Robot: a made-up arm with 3 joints.
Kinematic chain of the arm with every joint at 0, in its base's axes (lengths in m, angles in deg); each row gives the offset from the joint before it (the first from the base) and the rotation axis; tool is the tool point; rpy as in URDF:
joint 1: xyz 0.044 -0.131 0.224 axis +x
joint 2: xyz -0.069 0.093 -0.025 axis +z
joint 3: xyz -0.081 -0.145 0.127 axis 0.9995 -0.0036 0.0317
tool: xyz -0.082 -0.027 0.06 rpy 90 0 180
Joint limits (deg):
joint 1: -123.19..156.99
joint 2: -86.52..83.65
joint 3: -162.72..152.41
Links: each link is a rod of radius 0.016 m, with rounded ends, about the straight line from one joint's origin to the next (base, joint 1, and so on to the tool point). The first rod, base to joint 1, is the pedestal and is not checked.
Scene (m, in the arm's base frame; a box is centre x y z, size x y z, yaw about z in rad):
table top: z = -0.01
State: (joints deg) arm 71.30 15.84 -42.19
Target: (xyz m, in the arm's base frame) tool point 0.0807 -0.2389 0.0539
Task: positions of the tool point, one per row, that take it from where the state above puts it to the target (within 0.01 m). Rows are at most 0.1 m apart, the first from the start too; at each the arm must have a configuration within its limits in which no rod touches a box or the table.
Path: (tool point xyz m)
1: -0.1011 -0.3125 0.1460
2: -0.0444 -0.2967 0.0941
3: 0.0179 -0.2689 0.0624
4: 0.0807 -0.2389 0.0539

